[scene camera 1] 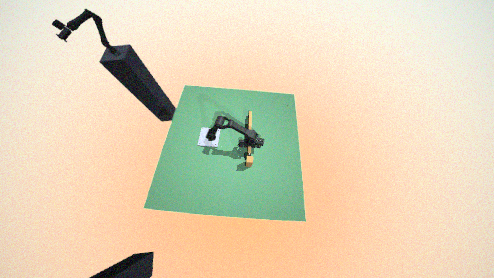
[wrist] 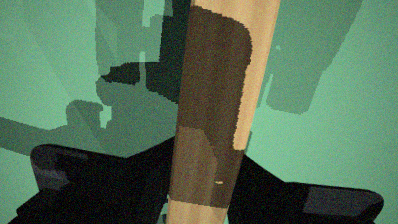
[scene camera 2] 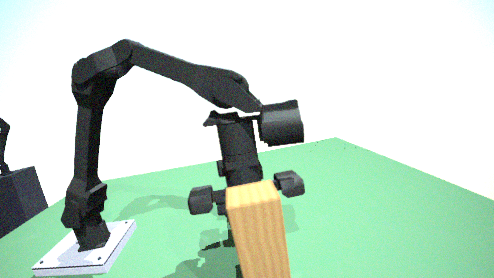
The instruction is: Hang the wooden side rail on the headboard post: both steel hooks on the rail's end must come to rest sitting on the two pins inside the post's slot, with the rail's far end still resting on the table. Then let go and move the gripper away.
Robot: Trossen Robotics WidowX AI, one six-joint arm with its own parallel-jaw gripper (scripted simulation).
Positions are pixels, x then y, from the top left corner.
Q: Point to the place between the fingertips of my gripper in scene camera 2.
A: At 252, 234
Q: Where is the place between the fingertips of my gripper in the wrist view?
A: At 202, 143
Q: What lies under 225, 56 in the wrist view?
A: A wooden side rail.
